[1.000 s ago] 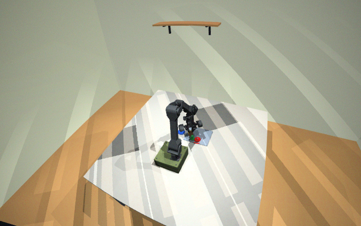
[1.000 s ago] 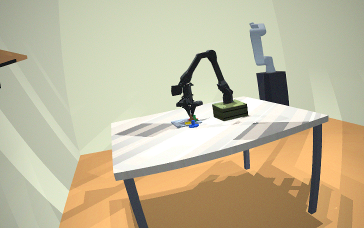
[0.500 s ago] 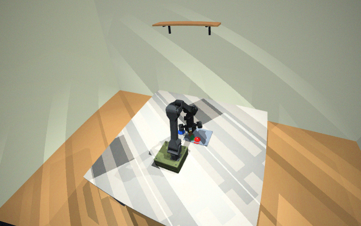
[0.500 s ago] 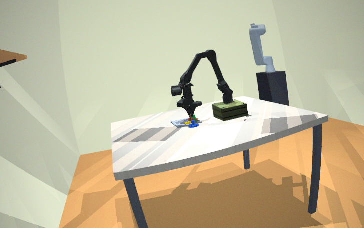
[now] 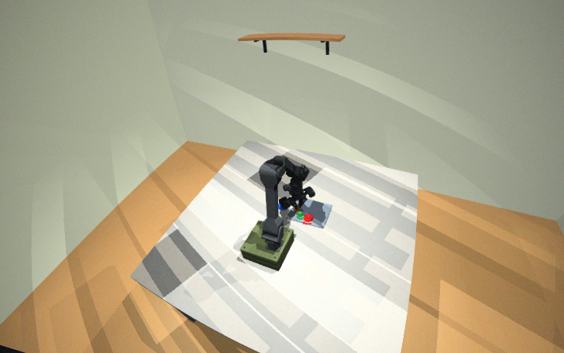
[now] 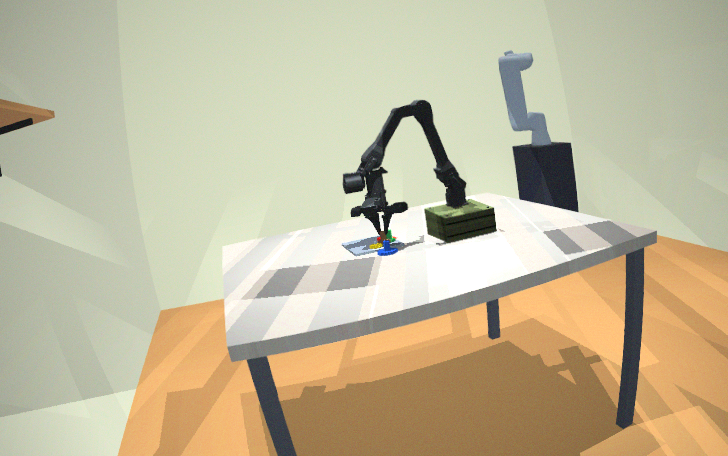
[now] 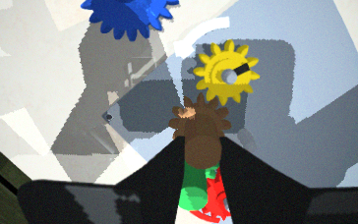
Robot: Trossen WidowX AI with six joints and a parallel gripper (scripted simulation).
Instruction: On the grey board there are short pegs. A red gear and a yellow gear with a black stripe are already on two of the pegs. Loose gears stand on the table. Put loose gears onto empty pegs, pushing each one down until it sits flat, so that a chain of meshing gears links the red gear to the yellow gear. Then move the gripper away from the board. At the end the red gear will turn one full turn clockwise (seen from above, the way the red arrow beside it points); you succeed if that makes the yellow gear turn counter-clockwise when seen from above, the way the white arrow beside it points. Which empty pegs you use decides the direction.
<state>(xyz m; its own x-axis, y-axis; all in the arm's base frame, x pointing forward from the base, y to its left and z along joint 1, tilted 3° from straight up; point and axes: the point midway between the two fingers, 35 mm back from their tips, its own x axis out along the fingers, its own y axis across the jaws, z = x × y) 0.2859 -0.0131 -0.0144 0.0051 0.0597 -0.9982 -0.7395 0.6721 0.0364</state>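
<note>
My gripper tip is now 1 cm above the brown gear. The rest, counted from my gripper tip: green gear: 3 cm behind, 2 cm to the right, 2 cm below; then red gear: 3 cm behind, 7 cm to the right, 3 cm below; then yellow gear: 3 cm ahead, 1 cm to the left, 3 cm below.
</note>
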